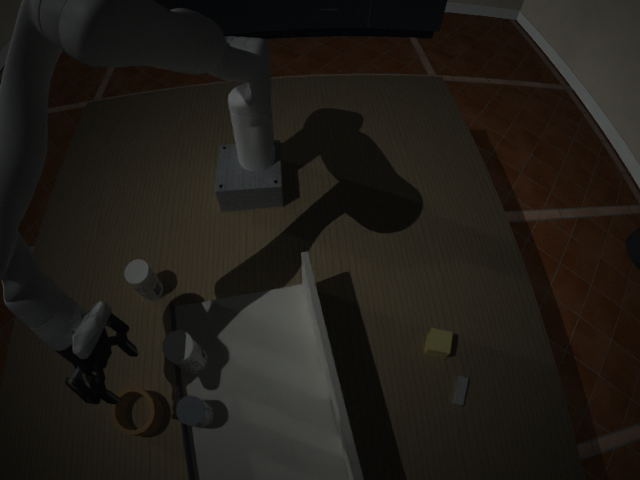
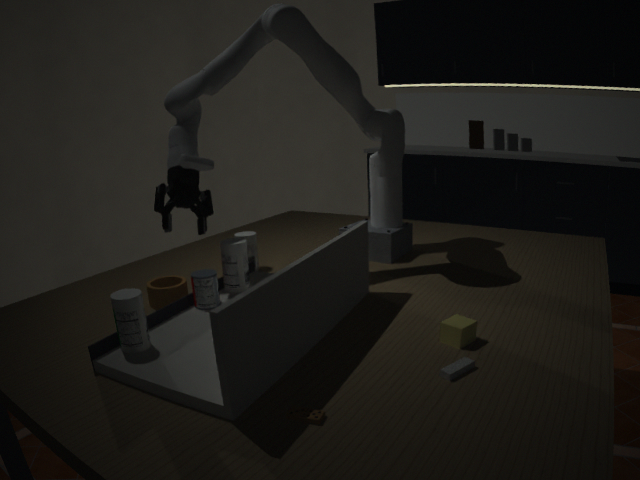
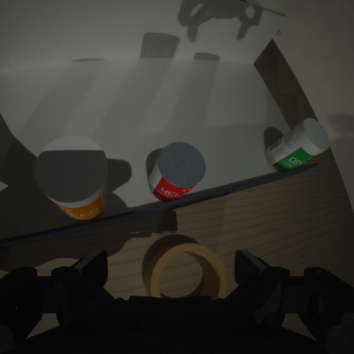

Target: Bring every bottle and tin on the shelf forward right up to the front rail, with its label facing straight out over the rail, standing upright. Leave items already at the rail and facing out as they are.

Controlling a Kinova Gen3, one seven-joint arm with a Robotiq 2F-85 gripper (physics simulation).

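Frame: origin at the arm's base, x left, y back, z up, level; metres.
Where they show: gripper, fingertip midpoint: [image 1: 126,377] [image 2: 185,233]; arm's base, origin of the base link: [image 1: 257,157] [image 2: 386,225].
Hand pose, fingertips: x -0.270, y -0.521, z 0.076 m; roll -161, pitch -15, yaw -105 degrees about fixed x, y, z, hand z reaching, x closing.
Observation:
Things, the pixels of their top centre, and the offset from my fingertips.
- dark rail, middle of its top: [image 1: 183,431] [image 2: 184,296] dy -0.090, dx +0.065, dz -0.108 m
- orange-label bottle, middle of its top: [image 1: 177,345] [image 2: 233,241] dy +0.057, dx +0.090, dz -0.025 m
- red-label tin, middle of its top: [image 1: 190,410] [image 2: 203,273] dy -0.056, dx +0.095, dz -0.064 m
- green-label bottle, middle of its top: [image 2: 125,293] dy -0.277, dx +0.108, dz -0.035 m
- white bottle, middle of its top: [image 1: 136,271] [image 2: 245,233] dy +0.236, dx -0.012, dz -0.056 m
- orange ring-shaped container, middle of its top: [image 1: 132,410] [image 2: 166,282] dy -0.044, dx -0.038, dz -0.105 m
- yellow block, middle of its top: [image 2: 459,321] [image 1: 441,340] dy +0.013, dx +0.596, dz -0.117 m
- pale bar, middle of its top: [image 2: 457,365] [image 1: 461,390] dy -0.097, dx +0.621, dz -0.143 m
My gripper [image 1: 126,377] [image 2: 184,231] [image 3: 170,265] is open and empty, raised above the table in front of the dark rail [image 1: 189,449] [image 3: 235,190]. On the white shelf [image 1: 279,372] [image 2: 175,361], an orange-label bottle [image 1: 186,352] [image 2: 235,263] [image 3: 75,175], a red-label tin [image 1: 195,411] [image 2: 205,290] [image 3: 177,172] and a green-label bottle [image 2: 131,321] [image 3: 300,145] stand upright close to the rail, coloured labels toward it. Exact contact and small turns are unclear. Another white bottle [image 1: 144,280] [image 2: 248,250] stands upright on the table, outside the shelf's end; its front label is hidden.
An orange ring-shaped container [image 1: 150,417] [image 2: 166,295] [image 3: 217,267] stands on the table before the rail, below the gripper. The shelf has a tall back panel [image 2: 289,304]. Behind it lie a yellow block [image 1: 438,342] [image 2: 458,331] and a pale bar [image 1: 460,390] [image 2: 458,368].

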